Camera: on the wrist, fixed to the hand. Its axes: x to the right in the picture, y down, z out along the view.
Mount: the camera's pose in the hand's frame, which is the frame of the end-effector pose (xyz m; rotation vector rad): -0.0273 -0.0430 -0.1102 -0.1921 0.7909 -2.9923
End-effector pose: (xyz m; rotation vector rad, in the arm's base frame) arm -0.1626 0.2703 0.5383 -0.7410 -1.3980 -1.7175
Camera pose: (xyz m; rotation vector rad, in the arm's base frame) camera -0.1809 0.1724 0.4689 -1.6132 0.3612 1.1994
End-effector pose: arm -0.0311 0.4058 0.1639 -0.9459 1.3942 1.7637
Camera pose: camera 0.0332 0.3038 0.1494 -1.7383 -0.7119 -0.9126
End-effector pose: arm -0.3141 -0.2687 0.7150 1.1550 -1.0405 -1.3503
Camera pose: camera -0.2122 -0.2365 0.6574 -1.3689 -1.5777 1.0481
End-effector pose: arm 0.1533 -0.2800 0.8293 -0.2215 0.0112 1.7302
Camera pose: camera 0.2151 -0.3138 0.7305 -0.5273 0.0510 -1.3818
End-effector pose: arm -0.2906 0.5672 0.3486 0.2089 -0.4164 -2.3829
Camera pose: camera -0.2681 0.5894 0.2314 -0.7828 -0.4672 0.7309
